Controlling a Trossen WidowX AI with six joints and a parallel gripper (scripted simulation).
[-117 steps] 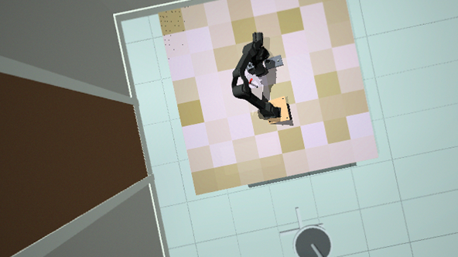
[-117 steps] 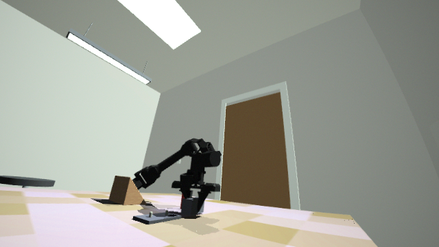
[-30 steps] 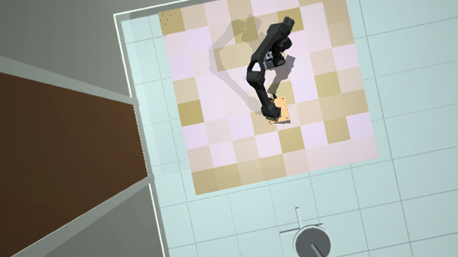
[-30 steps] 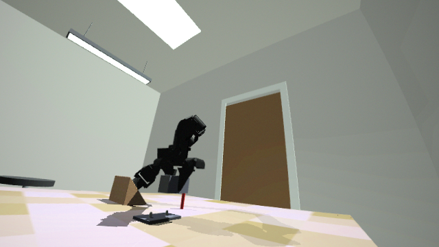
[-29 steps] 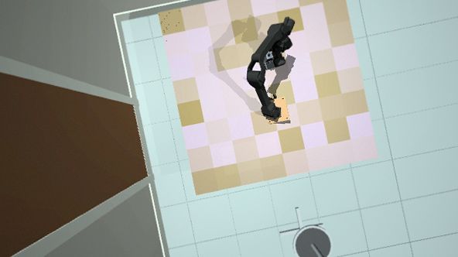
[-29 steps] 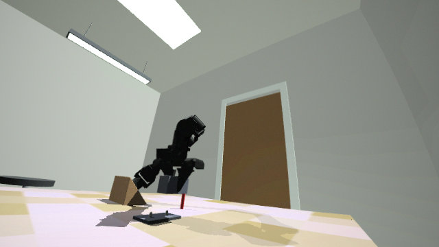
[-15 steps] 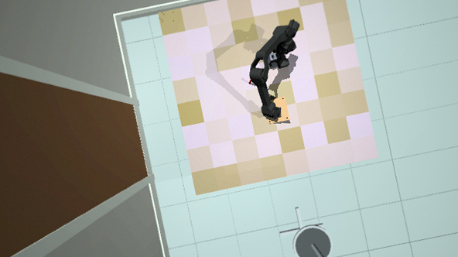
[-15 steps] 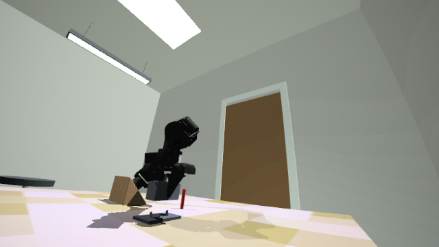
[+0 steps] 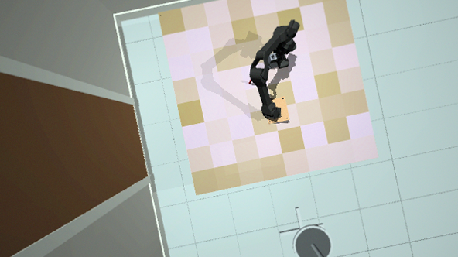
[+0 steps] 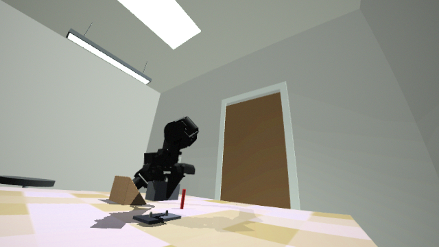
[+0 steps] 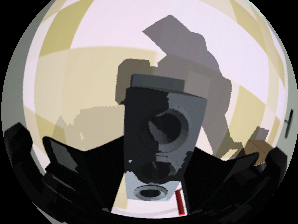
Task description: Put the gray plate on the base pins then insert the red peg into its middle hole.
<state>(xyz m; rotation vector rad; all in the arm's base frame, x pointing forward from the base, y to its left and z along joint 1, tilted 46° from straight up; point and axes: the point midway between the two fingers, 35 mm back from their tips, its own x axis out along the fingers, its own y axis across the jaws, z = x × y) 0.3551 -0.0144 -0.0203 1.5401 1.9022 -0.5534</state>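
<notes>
The pin base lies 50 mm below my gripper tip. The rest, counted from my gripper tip: gray plate (30 mm above); then red peg (130 mm behind, 170 mm to the left, 20 mm below).
</notes>
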